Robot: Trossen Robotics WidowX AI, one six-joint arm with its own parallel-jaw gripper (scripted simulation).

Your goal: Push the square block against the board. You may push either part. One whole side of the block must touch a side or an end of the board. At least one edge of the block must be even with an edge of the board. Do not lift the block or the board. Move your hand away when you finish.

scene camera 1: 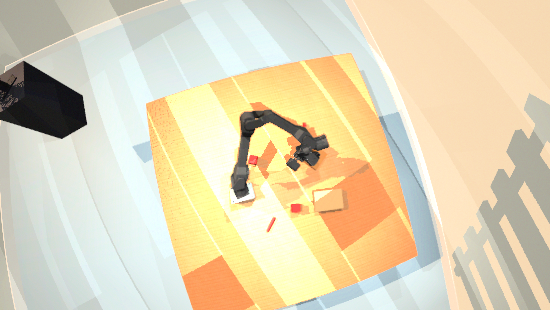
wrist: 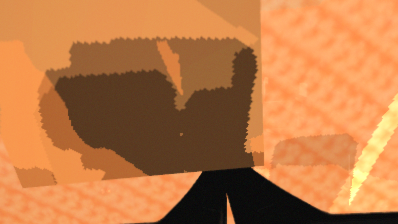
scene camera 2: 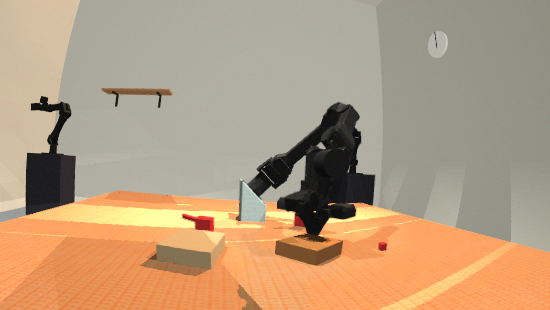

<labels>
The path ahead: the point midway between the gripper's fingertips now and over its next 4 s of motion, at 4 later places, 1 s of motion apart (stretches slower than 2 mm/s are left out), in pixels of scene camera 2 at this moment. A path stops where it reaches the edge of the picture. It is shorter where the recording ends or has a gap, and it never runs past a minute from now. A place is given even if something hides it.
The gripper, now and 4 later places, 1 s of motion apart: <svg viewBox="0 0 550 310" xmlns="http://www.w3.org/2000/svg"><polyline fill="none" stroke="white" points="311,243 307,245 303,246 299,249 301,250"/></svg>
</labels>
